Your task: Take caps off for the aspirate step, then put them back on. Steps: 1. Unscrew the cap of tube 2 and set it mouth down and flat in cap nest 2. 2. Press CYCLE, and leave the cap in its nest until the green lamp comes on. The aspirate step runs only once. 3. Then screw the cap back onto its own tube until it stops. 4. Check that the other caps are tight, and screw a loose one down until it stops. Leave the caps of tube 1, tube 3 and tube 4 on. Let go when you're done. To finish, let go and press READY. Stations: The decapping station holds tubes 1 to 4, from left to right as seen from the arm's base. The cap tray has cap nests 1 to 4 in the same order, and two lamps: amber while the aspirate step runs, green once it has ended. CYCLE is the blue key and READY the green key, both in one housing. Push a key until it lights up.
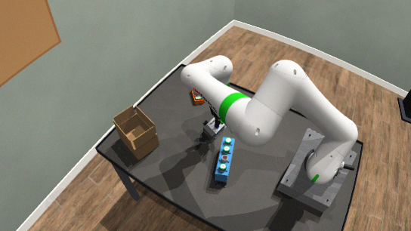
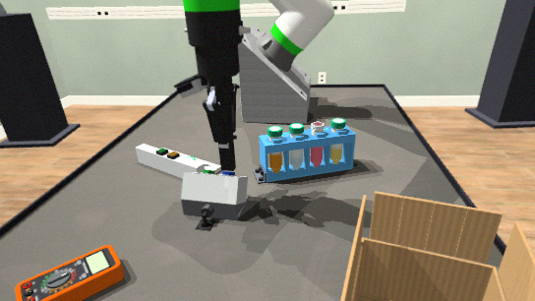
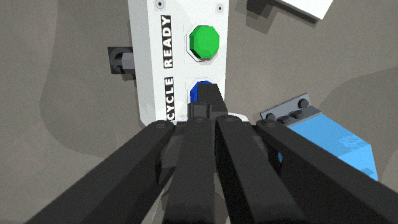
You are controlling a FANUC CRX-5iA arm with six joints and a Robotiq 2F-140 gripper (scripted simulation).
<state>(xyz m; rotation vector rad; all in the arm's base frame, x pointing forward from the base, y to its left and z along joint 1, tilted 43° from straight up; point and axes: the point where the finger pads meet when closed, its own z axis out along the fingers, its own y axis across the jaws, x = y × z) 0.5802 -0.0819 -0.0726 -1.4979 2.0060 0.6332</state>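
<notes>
Now: the blue key 4 cm below my hand. Also, from my hand: cap 4: 10 cm behind, 10 cm to the left, 1 cm above; then green key: 1 cm behind, 4 cm to the right, 4 cm below; then key housing: 1 cm ahead, 2 cm to the right, 6 cm below.
</notes>
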